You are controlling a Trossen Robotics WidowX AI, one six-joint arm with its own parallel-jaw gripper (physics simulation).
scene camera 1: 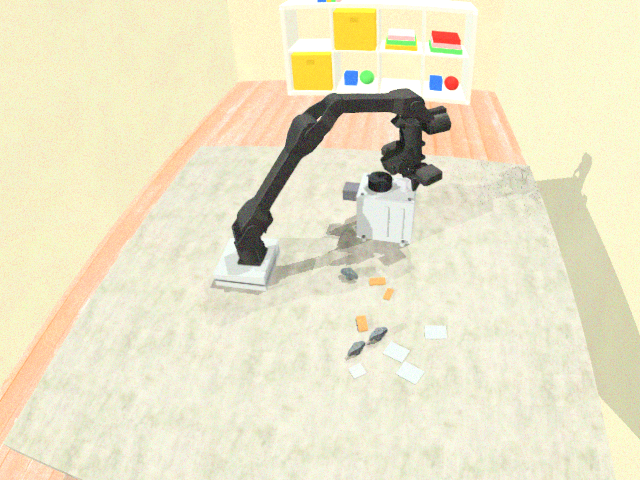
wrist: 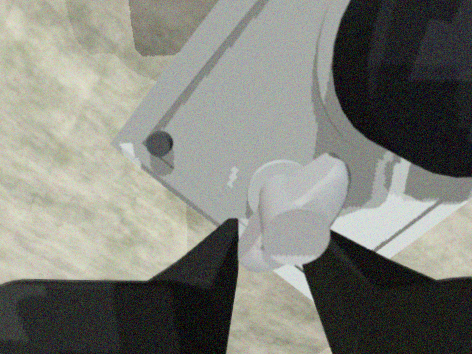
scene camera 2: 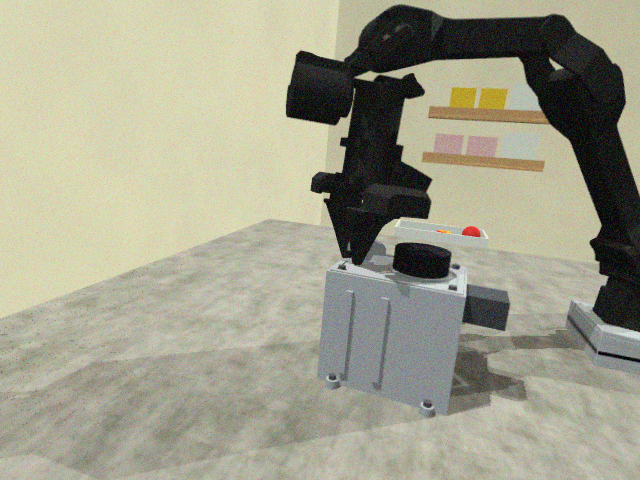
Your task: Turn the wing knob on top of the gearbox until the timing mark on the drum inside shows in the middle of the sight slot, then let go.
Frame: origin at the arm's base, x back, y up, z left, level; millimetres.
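Seen in the pictures: gripper, fingertip midpoint: (scene camera 1: 410, 188) (scene camera 2: 351, 261); arm's base, origin of the base link: (scene camera 1: 252, 256) (scene camera 2: 623, 322).
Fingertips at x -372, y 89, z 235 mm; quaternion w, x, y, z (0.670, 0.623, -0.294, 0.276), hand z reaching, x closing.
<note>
Pixels of each thing's top centre, then the offset from my fingertips to it. "spot": a spot on its surface instead. Level surfaces: height alone.
- gearbox, middle of its top: (scene camera 2: 424, 243) (scene camera 1: 380, 175) dz -6, dx +83, dy +35 mm
- pale wing knob, middle of its top: (wrist: 298, 246) (scene camera 2: 368, 234) (scene camera 1: 405, 178) dz -8, dx +16, dy +35 mm
- black round cap, surface spot: (wrist: 410, 75) (scene camera 1: 386, 180) spot: dz -18, dx +64, dy +28 mm
- dark block, surface spot: (scene camera 2: 486, 307) spot: dz +18, dx +158, dy -20 mm
- mat, its level: dy -137 mm
The gearbox (scene camera 1: 385, 222) (scene camera 2: 413, 335) (wrist: 240, 100) is a light grey box standing upright on the mat. The pale wing knob (scene camera 1: 402, 181) (scene camera 2: 377, 251) (wrist: 300, 230) sits near one edge of its top. In the wrist view its wings run from lower left to upper right. My gripper (scene camera 1: 415, 184) (scene camera 2: 352, 259) (wrist: 267, 228) points down over that edge and is shut on the wing knob, one finger at each side. In scene camera 2 the fingers partly hide the knob. I cannot make out the sight slot, the drum or the timing mark in any view.
A black round cap (scene camera 1: 379, 181) (scene camera 2: 422, 260) (wrist: 410, 75) stands on the gearbox top beside the knob. A dark block (scene camera 1: 350, 191) (scene camera 2: 486, 307) juts from the gearbox's side. Grey stones (scene camera 1: 348, 273), orange pieces (scene camera 1: 377, 281) and white cards (scene camera 1: 435, 332) lie on the mat (scene camera 1: 206, 387).
</note>
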